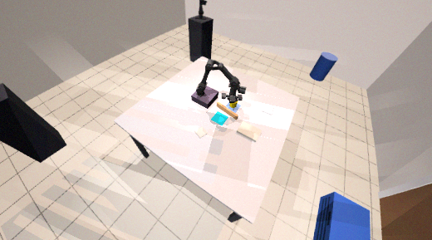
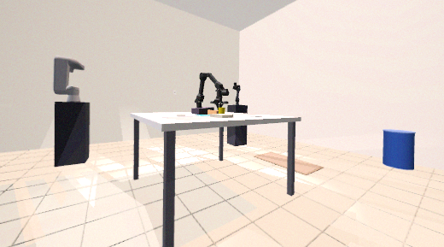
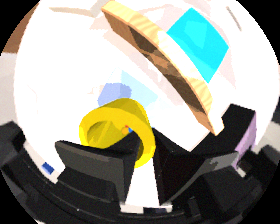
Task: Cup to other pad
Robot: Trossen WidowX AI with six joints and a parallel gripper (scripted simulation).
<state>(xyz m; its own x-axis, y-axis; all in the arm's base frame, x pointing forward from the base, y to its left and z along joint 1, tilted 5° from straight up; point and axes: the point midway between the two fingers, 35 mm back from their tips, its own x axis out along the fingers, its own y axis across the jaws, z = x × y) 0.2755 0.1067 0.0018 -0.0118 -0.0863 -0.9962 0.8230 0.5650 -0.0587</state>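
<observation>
Now: the cyan pad 1 cm ahead of my gripper tip, 18 cm to the right of it and 5 cm below it. Round my gripper tip: tan flat block 29 cm ahead, 14 cm to the right, 3 cm below; yellow cup 2 cm ahead, 2 cm to the left; tan patch 2 cm behind, 39 cm to the right, 4 cm below.
</observation>
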